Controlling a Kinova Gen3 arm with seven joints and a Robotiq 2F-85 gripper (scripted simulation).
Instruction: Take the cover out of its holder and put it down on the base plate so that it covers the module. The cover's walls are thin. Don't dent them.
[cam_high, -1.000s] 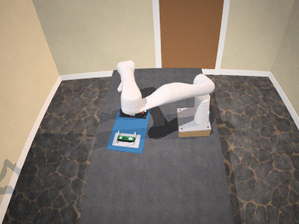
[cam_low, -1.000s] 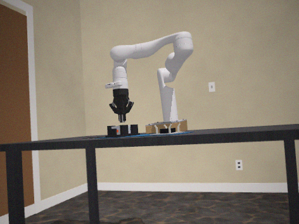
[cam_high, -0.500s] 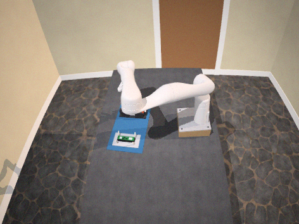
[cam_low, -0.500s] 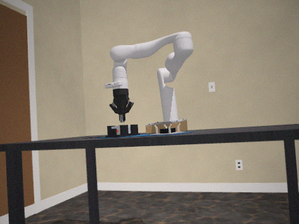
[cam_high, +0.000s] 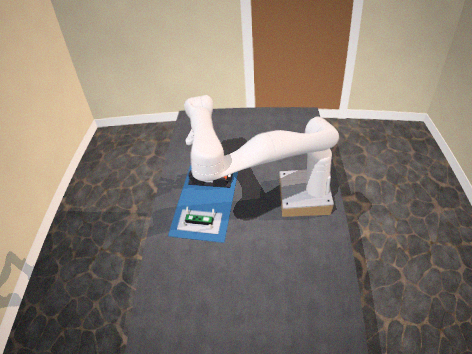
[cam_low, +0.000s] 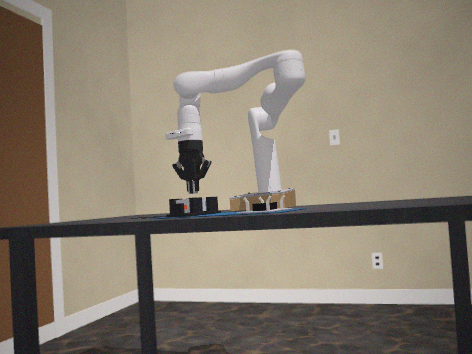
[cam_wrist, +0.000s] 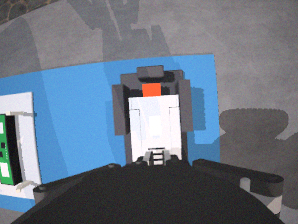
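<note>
The white cover is 60 mm below my hand.
</note>
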